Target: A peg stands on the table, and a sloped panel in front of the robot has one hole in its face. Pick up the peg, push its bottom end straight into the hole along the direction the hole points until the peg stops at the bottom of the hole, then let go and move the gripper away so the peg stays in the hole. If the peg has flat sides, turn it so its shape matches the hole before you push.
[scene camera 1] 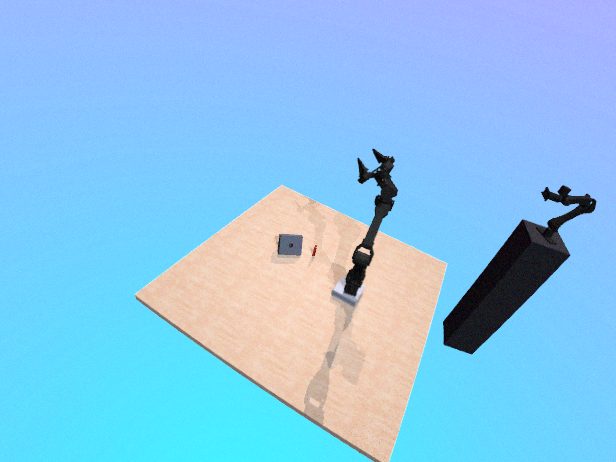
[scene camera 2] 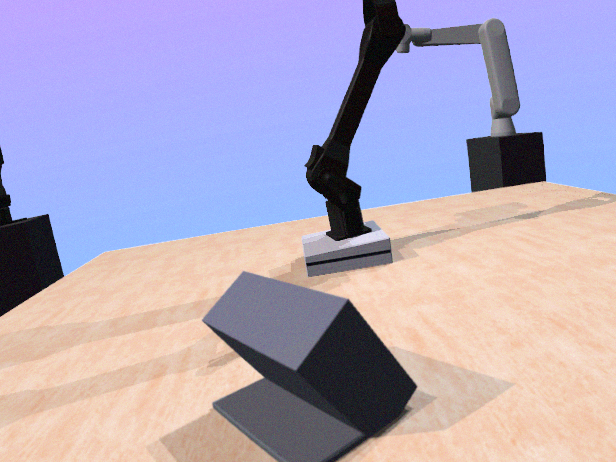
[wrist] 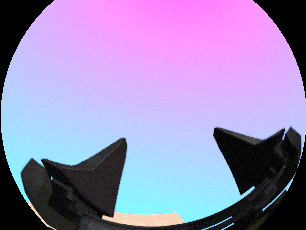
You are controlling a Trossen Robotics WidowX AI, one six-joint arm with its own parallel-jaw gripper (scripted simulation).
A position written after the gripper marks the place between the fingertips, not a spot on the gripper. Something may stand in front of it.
Observation:
The gripper [scene camera 1: 365, 153] is open and holds nothing. Further things: a grey sloped panel [scene camera 2: 317, 346].
The gripper shows as well in the wrist view [wrist: 172, 137].

